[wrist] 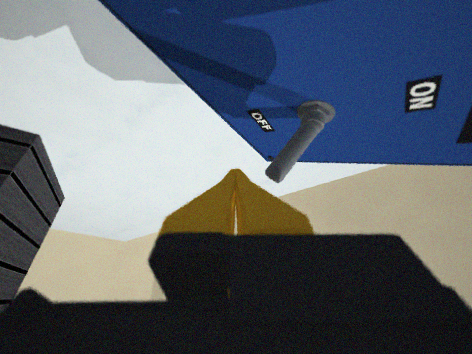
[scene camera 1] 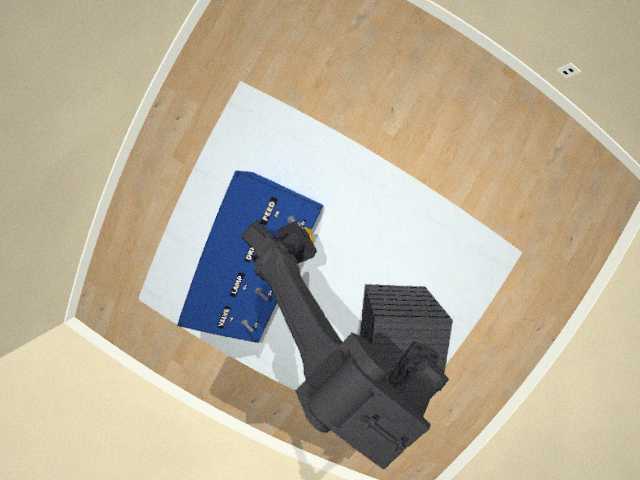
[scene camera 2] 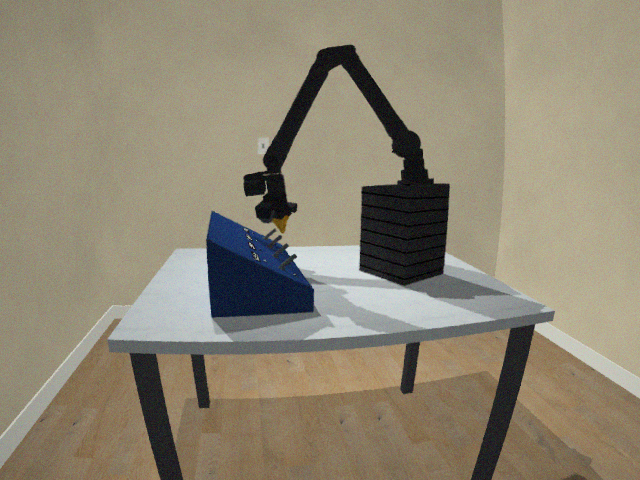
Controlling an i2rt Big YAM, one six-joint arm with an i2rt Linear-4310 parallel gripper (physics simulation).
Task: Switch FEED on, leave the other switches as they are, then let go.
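Frame: origin at the arm's base, x back, y right, z up, level; metres.
Where they show: gripper, between the fingertips: point(wrist: 235, 176) point(scene camera 1: 309, 230) point(scene camera 2: 283, 232); arm's base, origin of its link: point(scene camera 1: 414, 365) point(scene camera 2: 415, 184).
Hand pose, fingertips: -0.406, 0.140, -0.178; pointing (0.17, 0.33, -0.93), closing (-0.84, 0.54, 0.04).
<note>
Things, the pixels of their top centre, and the offset from my fingertips, as dx, dy, dz. Level surfaces: height alone.
- FEED lever, centre of its top: point(wrist: 300, 173) point(scene camera 1: 295, 223) point(scene camera 2: 270, 228) -0.043, -0.001, +0.015
- LAMP lever, centre of its top: point(scene camera 1: 261, 297) -0.024, -0.240, +0.015
- VALVE lever, centre of its top: point(scene camera 1: 247, 329) -0.014, -0.360, +0.015
- white table, height of its surface: dz -0.116
The blue sloped switch box point(scene camera 1: 214, 268) point(scene camera 2: 248, 289) point(wrist: 360, 60) carries a row of grey levers. The FEED lever point(scene camera 1: 291, 219) point(scene camera 2: 270, 234) point(wrist: 296, 145) leans toward its OFF label point(wrist: 261, 121), away from its ON label point(wrist: 423, 94). My gripper point(scene camera 1: 310, 235) point(scene camera 2: 282, 231) point(wrist: 235, 176) is shut and empty. Its yellow fingertips are close to the FEED lever's free end, on the OFF side, with a small gap showing in the wrist view. The LAMP lever point(scene camera 1: 262, 293) and VALVE lever point(scene camera 1: 247, 326) also lean toward OFF. My arm covers the DR... switch in scene camera 1.
The black ribbed pedestal point(scene camera 1: 408, 325) point(scene camera 2: 403, 235) point(wrist: 25, 200) under the arm's base stands on the white table point(scene camera 1: 361, 206) point(scene camera 2: 372, 330). Neighbouring levers stand close along the box, toward scene camera 2. The box's lower edge faces the pedestal.
</note>
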